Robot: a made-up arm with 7 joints. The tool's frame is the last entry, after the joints.
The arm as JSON. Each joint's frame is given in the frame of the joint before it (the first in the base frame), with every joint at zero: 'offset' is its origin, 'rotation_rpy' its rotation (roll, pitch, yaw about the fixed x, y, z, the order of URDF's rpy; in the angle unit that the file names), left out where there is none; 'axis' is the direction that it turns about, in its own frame. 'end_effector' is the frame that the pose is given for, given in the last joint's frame.
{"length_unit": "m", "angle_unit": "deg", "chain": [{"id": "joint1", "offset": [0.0, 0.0, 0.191], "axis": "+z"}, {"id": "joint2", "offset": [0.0, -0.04, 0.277], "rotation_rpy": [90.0, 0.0, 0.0], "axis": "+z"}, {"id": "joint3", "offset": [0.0, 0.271, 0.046], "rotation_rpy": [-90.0, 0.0, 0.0], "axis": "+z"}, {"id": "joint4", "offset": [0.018, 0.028, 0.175], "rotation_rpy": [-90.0, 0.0, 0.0], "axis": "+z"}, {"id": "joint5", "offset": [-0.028, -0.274, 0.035], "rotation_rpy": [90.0, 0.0, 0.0], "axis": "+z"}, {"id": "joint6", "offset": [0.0, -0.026, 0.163], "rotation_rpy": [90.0, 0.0, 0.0], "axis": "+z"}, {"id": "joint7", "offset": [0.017, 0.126, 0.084], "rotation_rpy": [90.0, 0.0, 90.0], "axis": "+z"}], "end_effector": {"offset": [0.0, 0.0, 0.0]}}
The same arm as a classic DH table. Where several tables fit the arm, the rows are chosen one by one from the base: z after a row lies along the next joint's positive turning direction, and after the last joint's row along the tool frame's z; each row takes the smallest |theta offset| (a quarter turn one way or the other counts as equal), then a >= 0, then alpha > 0; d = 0 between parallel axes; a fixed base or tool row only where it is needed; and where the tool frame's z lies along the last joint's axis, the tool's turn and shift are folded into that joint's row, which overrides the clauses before.
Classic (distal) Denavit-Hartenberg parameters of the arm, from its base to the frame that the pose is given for. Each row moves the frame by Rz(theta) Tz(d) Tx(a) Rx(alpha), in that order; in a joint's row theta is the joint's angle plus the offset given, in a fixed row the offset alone. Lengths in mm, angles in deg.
joint1: theta0 0, d 468, a 0, alpha 90
joint2: theta0 0, d 86, a 0, alpha -90
joint3: theta0 0, d 446, a 18, alpha -90
joint4: theta0 0, d 63, a -28, alpha 90
joint5: theta0 0, d 437, a 0, alpha 90
joint6: theta0 90, d 110, a 126, alpha 90
joint7: theta0 0, d 17, a 0, alpha 0

